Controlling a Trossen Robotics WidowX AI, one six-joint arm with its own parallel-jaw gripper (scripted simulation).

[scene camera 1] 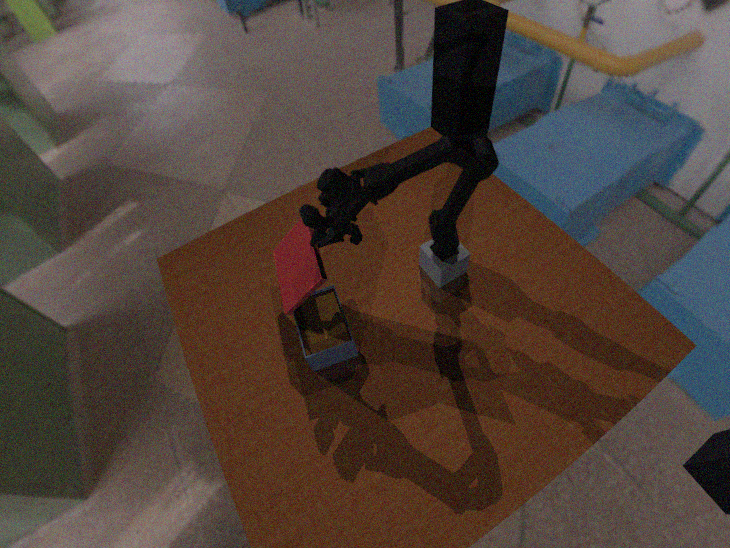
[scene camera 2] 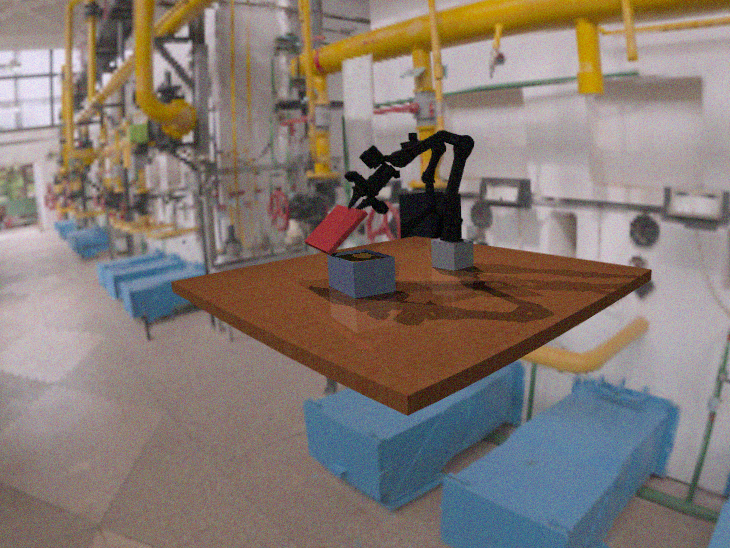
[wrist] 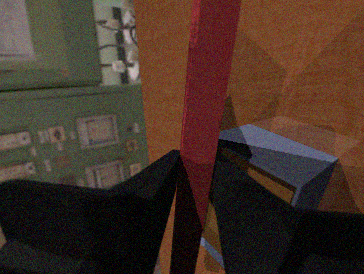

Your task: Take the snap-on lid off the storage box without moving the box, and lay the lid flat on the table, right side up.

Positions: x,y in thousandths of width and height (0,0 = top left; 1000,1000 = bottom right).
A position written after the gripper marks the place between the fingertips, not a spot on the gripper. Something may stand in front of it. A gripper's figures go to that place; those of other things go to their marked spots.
Labels:
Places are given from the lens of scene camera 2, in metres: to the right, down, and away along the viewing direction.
gripper (scene camera 2: 480,384): -0.05, -0.21, 1.70
red lid (scene camera 2: 466,406): -0.08, -0.17, 1.66
storage box (scene camera 2: 494,499): -0.01, 0.00, 1.48
The marked spots on the storage box and the red lid are 0.26 m apart.

